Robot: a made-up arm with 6 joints.
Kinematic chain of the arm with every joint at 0, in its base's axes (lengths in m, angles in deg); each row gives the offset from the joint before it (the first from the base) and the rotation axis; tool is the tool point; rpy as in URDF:
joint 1: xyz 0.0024 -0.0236 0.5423 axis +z
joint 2: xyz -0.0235 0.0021 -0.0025 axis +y
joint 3: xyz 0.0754 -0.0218 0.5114 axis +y
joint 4: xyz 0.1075 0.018 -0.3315 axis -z
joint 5: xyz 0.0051 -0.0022 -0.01 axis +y
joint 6: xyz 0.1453 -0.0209 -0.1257 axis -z
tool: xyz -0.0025 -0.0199 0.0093 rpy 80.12 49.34 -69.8
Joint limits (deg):
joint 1: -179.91..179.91
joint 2: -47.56..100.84
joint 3: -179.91..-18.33
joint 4: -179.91..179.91
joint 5: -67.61..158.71
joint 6: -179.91..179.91
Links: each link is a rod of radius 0.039 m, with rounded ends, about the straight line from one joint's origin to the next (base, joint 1, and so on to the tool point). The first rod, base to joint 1, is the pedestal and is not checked.
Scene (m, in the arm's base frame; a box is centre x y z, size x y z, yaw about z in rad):
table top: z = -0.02
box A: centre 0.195 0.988 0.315 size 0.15 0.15 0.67 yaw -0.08
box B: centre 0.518 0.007 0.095 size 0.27 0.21 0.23 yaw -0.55
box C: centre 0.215 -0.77 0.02 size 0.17 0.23 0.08 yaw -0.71
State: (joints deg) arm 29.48 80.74 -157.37 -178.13 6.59 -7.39
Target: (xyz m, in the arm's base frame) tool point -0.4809 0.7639 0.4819
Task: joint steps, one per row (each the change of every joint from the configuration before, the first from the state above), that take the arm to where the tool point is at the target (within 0.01 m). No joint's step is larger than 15 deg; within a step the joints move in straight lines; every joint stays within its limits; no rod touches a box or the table.
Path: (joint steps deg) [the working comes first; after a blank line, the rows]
Joints at the target: 116.53 75.07 -154.63 -165.33 -5.13 -7.95
Straight joint move there: touches box A.

1: 11.97 -5.52 -3.76 5.00 -8.10 14.65
2: 11.97 -5.51 -3.75 4.99 -8.10 14.65
3: 11.97 -5.52 -3.76 5.00 -8.11 14.66
4: 11.97 -5.51 -3.76 5.00 -8.10 14.65
5: 11.98 -5.52 -3.75 4.99 -8.10 14.65
6: 11.97 -5.51 -3.76 5.00 -8.10 14.65
7: 2.53 4.57 4.21 -2.86 6.15 -14.74
8: 2.54 4.57 4.22 -2.87 6.15 -14.75
9: 2.54 4.57 4.21 -2.86 6.14 -14.74
10: 2.53 4.57 4.21 -2.86 6.15 -14.75
11: 2.54 4.57 4.21 -2.86 6.15 -14.74
12: 2.54 4.57 4.22 -2.87 6.15 -14.75

